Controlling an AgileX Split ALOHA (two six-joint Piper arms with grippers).
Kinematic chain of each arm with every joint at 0, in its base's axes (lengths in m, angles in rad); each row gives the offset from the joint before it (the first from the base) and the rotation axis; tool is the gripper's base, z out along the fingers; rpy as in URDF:
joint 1: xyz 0 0 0.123 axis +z
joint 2: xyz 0 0 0 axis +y
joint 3: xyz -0.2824 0 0.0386 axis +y
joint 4: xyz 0.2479 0 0.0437 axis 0.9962 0 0.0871
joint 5: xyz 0 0 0 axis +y
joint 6: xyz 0.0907 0 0.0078 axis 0.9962 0 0.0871
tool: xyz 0 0 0 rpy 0 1.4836 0
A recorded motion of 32 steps. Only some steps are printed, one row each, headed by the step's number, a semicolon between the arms.
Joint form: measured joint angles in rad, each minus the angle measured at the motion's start. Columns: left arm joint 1, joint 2, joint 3, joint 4, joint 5, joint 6; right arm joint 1, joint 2, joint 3, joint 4, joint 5, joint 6.
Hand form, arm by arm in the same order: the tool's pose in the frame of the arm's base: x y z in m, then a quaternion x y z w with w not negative. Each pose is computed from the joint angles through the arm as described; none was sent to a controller.
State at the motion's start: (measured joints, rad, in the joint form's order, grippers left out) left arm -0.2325 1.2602 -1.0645 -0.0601 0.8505 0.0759; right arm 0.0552 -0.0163 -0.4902 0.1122 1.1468 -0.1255
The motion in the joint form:
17: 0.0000 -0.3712 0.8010 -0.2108 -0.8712 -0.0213; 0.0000 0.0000 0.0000 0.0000 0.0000 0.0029
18: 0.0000 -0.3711 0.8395 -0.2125 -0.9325 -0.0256; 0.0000 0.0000 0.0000 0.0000 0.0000 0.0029
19: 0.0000 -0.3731 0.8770 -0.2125 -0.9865 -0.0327; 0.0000 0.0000 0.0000 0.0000 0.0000 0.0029
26: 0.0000 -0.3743 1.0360 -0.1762 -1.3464 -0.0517; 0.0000 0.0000 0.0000 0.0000 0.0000 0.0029
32: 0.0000 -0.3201 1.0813 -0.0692 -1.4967 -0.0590; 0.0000 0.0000 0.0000 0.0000 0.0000 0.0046
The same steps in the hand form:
17: 0.1534 -0.0358 0.2117 0.00564 0.86469 -0.10942 0.49021; -0.0108 0.0087 0.2680 -0.08215 0.86807 0.03945 0.48801
18: 0.1504 -0.0336 0.2047 -0.00088 0.85950 -0.10576 0.50007; -0.0108 0.0087 0.2680 -0.08215 0.86807 0.03945 0.48801
19: 0.1467 -0.0313 0.1979 -0.00711 0.85516 -0.10279 0.50803; -0.0108 0.0087 0.2680 -0.08215 0.86807 0.03945 0.48801
26: 0.1320 -0.0209 0.1816 -0.01423 0.79999 -0.08013 0.59447; -0.0108 0.0087 0.2680 -0.08215 0.86807 0.03945 0.48801
32: 0.1296 -0.0234 0.1758 0.03292 0.78190 -0.06874 0.61873; -0.0108 0.0087 0.2680 -0.08141 0.86814 0.03986 0.48798

